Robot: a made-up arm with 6 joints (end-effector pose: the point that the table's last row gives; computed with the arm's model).
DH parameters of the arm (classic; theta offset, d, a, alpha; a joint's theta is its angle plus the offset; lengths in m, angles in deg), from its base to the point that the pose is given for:
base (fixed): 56.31 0 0.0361 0
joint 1: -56.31 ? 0 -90
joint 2: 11.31 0 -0.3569 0
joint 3: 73.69 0.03 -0.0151 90
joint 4: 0 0.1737 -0.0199 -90
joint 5: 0 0.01 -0.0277 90
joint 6: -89.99 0.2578 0.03 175
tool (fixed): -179.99 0.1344 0 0
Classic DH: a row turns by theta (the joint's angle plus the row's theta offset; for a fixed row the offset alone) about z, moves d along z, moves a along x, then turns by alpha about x.
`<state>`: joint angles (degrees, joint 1 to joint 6).
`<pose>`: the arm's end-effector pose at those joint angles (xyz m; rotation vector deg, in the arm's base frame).
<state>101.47 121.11 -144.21 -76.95 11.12 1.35</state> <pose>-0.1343 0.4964 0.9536 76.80 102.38 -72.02</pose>
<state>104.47 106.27 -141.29 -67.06 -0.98 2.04</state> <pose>-0.1440 0.3551 1.0613 61.59 125.56 -54.96</pose>
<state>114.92 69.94 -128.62 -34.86 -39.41 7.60</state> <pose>-0.0306 -0.0616 1.1420 -2.90 162.61 14.71</pose>
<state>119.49 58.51 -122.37 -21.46 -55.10 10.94</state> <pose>0.0594 -0.1642 1.1030 -31.64 162.35 44.81</pose>
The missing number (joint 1, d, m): 0.51
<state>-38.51 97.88 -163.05 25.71 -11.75 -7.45</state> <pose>0.1094 -0.0722 1.1455 -136.31 -94.04 0.95</pose>
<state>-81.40 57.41 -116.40 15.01 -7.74 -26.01</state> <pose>0.0026 0.1177 1.1451 -156.35 4.00 1.53</pose>
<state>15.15 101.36 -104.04 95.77 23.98 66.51</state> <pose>0.4135 0.1958 0.8830 85.52 -60.46 -19.13</pose>
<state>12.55 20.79 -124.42 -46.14 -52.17 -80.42</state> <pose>-0.4732 0.0766 0.8568 140.42 -34.73 94.30</pose>
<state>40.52 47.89 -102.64 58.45 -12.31 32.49</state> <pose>-0.0036 -0.0410 1.0833 52.93 -146.58 4.25</pose>
